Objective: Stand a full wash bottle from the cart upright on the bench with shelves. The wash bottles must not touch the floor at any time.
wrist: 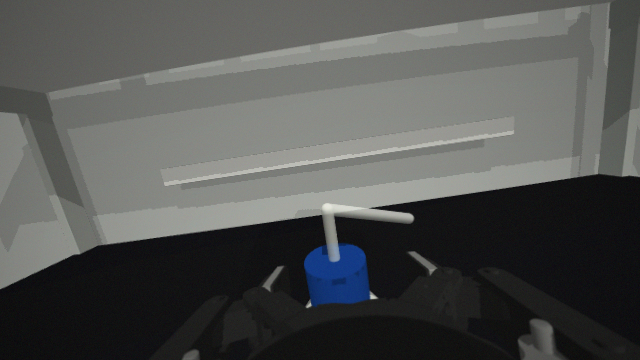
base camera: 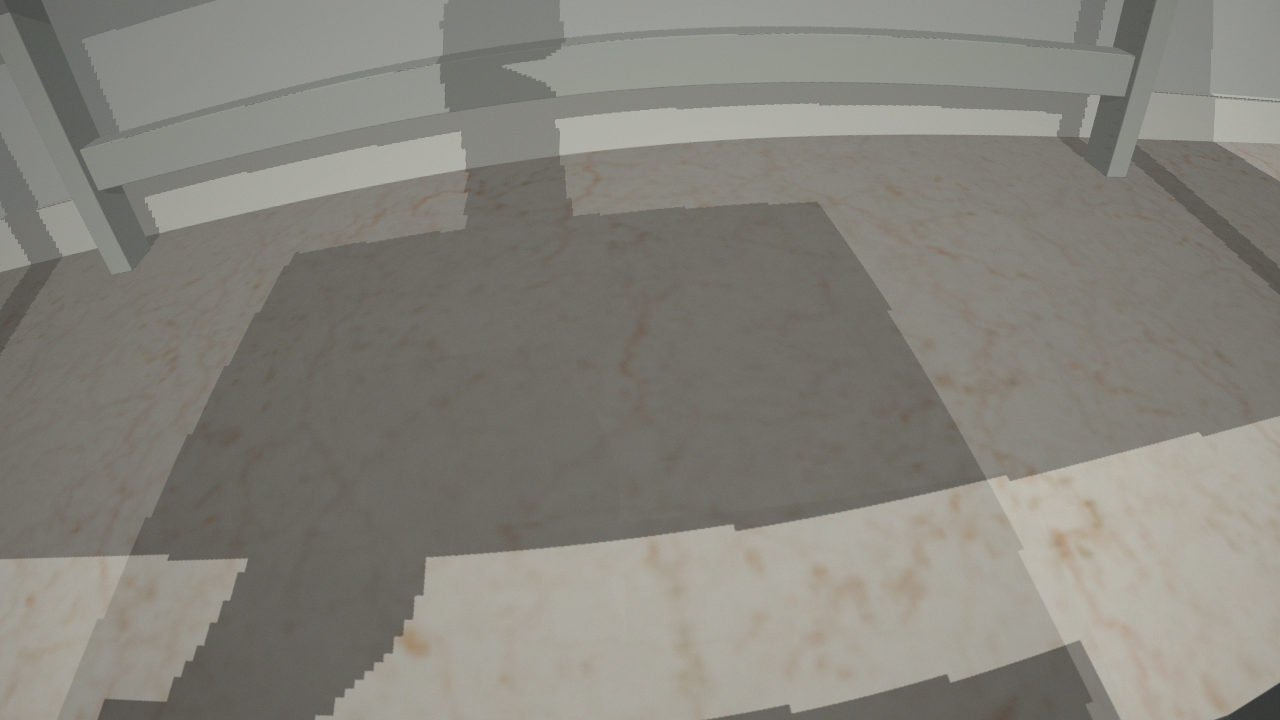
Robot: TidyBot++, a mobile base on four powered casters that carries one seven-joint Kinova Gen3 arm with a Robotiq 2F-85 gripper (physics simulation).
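Places are measured from the arm's base along level axes (x ahead, y left, z up), in centimetres.
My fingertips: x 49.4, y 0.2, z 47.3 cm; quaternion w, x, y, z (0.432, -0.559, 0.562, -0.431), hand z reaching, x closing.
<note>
Behind a point stands the place of what it marks.
A wash bottle (wrist: 337, 277) @[x 44.1, y 0.6, z 50.9 cm] with a blue cap and a bent white spout shows in the wrist view, low centre, over the black bench top (wrist: 500, 225) @[x 72.7, y -30.0, z 36.6 cm]. It looks upright. White body edges show beside the cap; the rest of the body, its base and its fill level are hidden behind the gripper. My gripper (wrist: 346, 272) @[x 49.4, y 0.2, z 47.3 cm] is open, one finger on each side of the bottle, with visible gaps to the cap. The bench frame (base camera: 716, 60) @[x 83.7, y -12.0, z -24.7 cm] shows in the base view as a grey crossbar between two legs. The cart does not show.
A grey shelf underside (wrist: 225, 35) spans the top of the wrist view, with grey posts (wrist: 619, 90) @[x 91.2, y -75.0, z 58.7 cm] at the sides and a pale ledge (wrist: 340, 154) @[x 87.4, y -2.6, z 52.9 cm] on the panel behind. In the base view, the marble floor (base camera: 626, 376) @[x 50.7, y 0.1, z -39.6 cm] has broad shadows.
</note>
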